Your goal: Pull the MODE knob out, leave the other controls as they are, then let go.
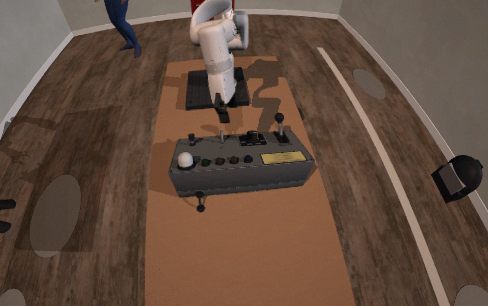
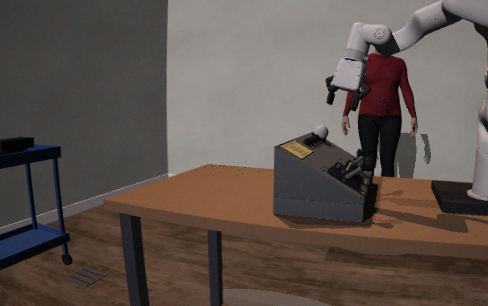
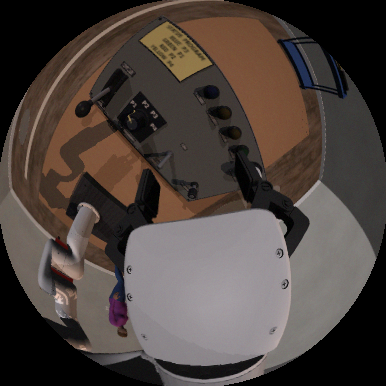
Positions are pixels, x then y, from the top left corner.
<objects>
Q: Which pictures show my gripper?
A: Image 1, image 2 and image 3: all of them.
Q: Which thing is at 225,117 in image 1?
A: My gripper.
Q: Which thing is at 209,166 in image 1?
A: A grey sloped console.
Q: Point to a grey sloped console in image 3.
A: At 195,116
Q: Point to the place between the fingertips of my gripper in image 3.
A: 193,168
</objects>
